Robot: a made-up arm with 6 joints. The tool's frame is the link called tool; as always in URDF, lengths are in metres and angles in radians. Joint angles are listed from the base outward. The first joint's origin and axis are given. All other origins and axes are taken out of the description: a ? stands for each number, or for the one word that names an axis. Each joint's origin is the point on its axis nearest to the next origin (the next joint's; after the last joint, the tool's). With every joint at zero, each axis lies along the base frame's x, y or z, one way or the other. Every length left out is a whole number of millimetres.
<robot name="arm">
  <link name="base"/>
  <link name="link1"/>
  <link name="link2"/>
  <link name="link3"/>
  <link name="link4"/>
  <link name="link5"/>
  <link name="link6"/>
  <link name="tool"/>
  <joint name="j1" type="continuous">
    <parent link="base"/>
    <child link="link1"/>
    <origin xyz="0 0 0.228"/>
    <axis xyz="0 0 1"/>
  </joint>
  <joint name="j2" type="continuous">
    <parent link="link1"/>
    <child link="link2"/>
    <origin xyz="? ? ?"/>
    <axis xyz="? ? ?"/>
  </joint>
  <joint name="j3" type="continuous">
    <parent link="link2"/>
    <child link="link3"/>
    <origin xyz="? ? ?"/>
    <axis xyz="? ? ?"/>
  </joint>
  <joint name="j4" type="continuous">
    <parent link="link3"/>
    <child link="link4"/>
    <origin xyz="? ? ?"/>
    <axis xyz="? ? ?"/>
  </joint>
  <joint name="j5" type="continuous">
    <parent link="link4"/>
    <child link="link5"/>
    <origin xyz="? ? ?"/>
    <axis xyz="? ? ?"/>
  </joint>
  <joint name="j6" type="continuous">
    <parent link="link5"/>
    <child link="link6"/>
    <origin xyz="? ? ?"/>
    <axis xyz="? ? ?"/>
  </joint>
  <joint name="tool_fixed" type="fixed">
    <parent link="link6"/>
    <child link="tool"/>
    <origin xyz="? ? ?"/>
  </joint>
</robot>
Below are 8 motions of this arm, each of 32 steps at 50 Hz.
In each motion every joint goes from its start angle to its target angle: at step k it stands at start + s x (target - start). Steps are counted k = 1, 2, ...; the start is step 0. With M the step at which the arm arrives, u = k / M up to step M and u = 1 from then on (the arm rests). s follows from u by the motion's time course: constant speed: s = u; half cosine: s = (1 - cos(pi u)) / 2; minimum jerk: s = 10 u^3 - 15 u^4 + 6 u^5.
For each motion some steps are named. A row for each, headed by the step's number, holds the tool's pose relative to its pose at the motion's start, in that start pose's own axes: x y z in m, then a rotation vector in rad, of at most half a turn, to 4 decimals.
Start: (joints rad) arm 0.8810 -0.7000 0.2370 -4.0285 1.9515 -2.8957
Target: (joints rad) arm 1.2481 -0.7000 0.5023 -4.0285 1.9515 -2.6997
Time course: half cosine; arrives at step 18
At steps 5, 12, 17, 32:
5: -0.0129 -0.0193 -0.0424 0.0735 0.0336 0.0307
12: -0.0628 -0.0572 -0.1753 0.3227 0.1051 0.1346
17: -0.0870 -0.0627 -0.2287 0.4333 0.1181 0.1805
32: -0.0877 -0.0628 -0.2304 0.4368 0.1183 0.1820

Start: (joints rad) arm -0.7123 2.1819 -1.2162 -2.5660 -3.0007 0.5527
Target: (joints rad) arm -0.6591 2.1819 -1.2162 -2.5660 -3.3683 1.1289
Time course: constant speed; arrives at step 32
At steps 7, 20, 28, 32:
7: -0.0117 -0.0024 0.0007 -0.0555 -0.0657 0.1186
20: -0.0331 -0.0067 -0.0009 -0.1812 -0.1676 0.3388
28: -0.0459 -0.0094 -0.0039 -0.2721 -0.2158 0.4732
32: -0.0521 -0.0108 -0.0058 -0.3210 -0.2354 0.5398

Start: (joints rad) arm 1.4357 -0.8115 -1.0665 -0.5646 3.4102 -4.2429
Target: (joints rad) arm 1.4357 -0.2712 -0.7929 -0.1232 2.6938 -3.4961
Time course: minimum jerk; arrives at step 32
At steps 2, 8, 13, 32:
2: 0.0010 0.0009 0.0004 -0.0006 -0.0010 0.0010
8: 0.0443 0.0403 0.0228 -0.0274 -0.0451 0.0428
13: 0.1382 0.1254 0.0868 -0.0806 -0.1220 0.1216
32: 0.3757 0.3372 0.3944 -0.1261 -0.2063 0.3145

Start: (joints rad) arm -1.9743 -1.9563 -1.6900 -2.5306 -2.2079 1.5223
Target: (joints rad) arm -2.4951 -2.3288 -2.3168 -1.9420 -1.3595 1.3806
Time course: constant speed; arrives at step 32
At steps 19, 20, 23, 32:
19: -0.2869 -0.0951 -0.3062 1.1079 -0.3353 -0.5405
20: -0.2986 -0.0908 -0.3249 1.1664 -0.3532 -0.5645
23: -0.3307 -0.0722 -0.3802 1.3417 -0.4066 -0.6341
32: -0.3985 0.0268 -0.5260 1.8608 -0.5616 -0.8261

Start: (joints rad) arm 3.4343 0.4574 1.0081 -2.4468 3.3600 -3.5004
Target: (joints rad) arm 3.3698 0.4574 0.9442 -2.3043 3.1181 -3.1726
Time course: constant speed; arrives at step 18
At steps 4, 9, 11, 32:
4: 0.0171 0.0030 -0.0033 -0.0175 0.0297 0.0436
9: 0.0388 0.0061 -0.0073 -0.0333 0.0693 0.0977
11: 0.0476 0.0071 -0.0088 -0.0377 0.0858 0.1192
32: 0.0787 0.0097 -0.0142 -0.0438 0.1455 0.1943

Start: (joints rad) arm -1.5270 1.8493 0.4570 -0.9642 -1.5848 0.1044
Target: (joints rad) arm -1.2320 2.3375 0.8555 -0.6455 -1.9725 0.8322
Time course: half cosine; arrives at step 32
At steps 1, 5, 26, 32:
1: 0.0005 0.0017 -0.0004 0.0003 -0.0002 0.0038
5: 0.0113 0.0427 -0.0103 0.0076 -0.0039 0.0928
26: -0.0055 0.6079 -0.2581 0.1973 0.0523 1.3081
32: -0.0235 0.6525 -0.2914 0.2268 0.0682 1.4108

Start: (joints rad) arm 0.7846 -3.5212 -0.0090 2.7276 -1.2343 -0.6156
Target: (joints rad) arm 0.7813 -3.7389 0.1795 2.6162 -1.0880 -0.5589
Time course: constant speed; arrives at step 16
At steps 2, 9, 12, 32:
2: 0.0018 0.0145 -0.0182 -0.0233 0.0100 0.0040
9: 0.0048 0.0630 -0.0839 -0.1038 0.0463 0.0166
12: 0.0046 0.0826 -0.1129 -0.1378 0.0625 0.0211
32: 0.0028 0.1074 -0.1523 -0.1827 0.0846 0.0265

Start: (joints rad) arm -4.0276 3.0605 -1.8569 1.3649 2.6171 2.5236
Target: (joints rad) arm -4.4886 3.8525 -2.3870 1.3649 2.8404 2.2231
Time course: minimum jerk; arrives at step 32
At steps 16, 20, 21, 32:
16: -0.0894 -0.1581 0.1793 0.0449 0.1381 -0.0110
20: -0.0782 -0.2375 0.2557 0.0622 0.2105 -0.0289
21: -0.0717 -0.2552 0.2712 0.0656 0.2273 -0.0339
32: -0.0257 -0.3342 0.3328 0.0783 0.3067 -0.0622

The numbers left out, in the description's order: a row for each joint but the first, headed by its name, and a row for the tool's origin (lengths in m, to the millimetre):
j2: xyz 0 0.051 0, axis 0 1 0
j3: xyz 0 0 0.712, axis 0 1 0
j4: xyz 0 0 0.45, axis 0 0 1
j5: xyz 0 0 0, axis 0 1 0
j6: xyz 0 0 0.167, axis 0 0 1
tool: xyz 0 0 0

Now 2 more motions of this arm.
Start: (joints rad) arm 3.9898 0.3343 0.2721 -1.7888 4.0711 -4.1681
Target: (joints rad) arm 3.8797 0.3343 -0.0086 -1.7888 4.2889 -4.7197
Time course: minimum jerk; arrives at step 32
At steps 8, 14, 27, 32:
8: -0.0068 0.0028 -0.0067 0.0421 0.0032 -0.0733
14: -0.0257 0.0117 -0.0241 0.1535 0.0238 -0.2740
27: -0.0672 0.0369 -0.0557 0.3696 0.1210 -0.6998
32: -0.0694 0.0384 -0.0571 0.3798 0.1278 -0.7216

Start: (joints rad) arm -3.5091 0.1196 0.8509 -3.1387 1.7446 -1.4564
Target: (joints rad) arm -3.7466 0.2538 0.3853 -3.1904 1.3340 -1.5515
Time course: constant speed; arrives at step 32
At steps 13, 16, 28, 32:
13: -0.0340 -0.0342 0.0267 0.0408 0.0838 -0.1078
16: -0.0417 -0.0405 0.0330 0.0499 0.1031 -0.1339
28: -0.0715 -0.0593 0.0583 0.0848 0.1793 -0.2425
32: -0.0809 -0.0634 0.0667 0.0958 0.2043 -0.2803

